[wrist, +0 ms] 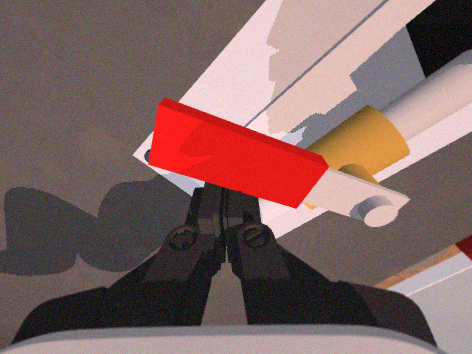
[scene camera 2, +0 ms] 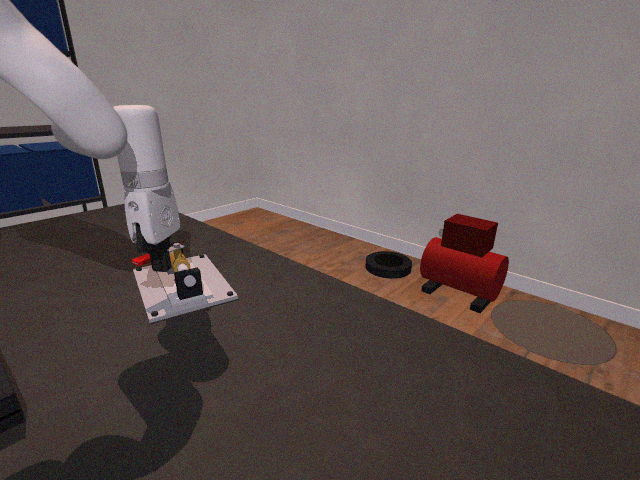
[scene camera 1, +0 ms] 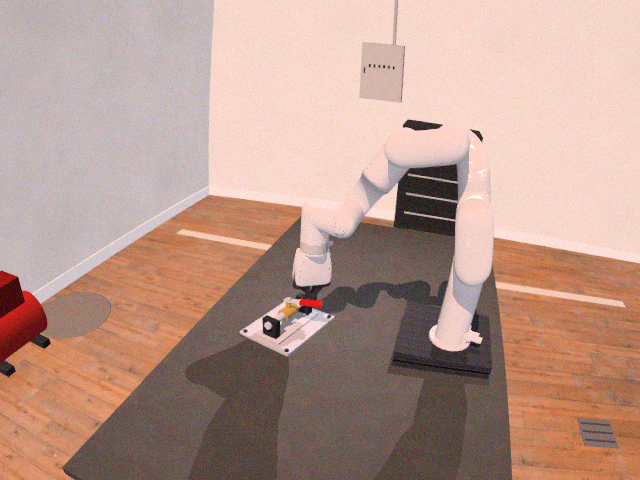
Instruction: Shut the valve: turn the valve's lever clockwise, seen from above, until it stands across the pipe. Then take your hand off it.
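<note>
The valve's red lever (scene camera 1: pixel 311 303) (scene camera 2: pixel 140 259) (wrist: pixel 230 157) stands at a slant to the pipe, nearer across than along it. Its pale arm (wrist: pixel 345 195) reaches to the pivot over the yellow valve body (scene camera 1: pixel 287 310) (scene camera 2: pixel 180 261) (wrist: pixel 370 137). The white pipe (wrist: pixel 435 90) runs to a black end block (scene camera 1: pixel 271 326) (scene camera 2: pixel 188 283). My gripper (scene camera 1: pixel 310 296) (scene camera 2: pixel 161 264) (wrist: pixel 227 184) is shut and empty. It is low at the lever's side, and the lever hides its fingertips in the wrist view. They look very close to the lever; contact is not clear.
The valve sits on a white plate (scene camera 1: pixel 279 345) (scene camera 2: pixel 219 294) (wrist: pixel 300 30) on the dark table (scene camera 1: pixel 351 413) (scene camera 2: pixel 361 387). The arm's base (scene camera 1: pixel 448 338) stands on a dark block at the right in scene camera 1. A red tank (scene camera 2: pixel 460 271) and a black tyre (scene camera 2: pixel 388 264) are on the floor.
</note>
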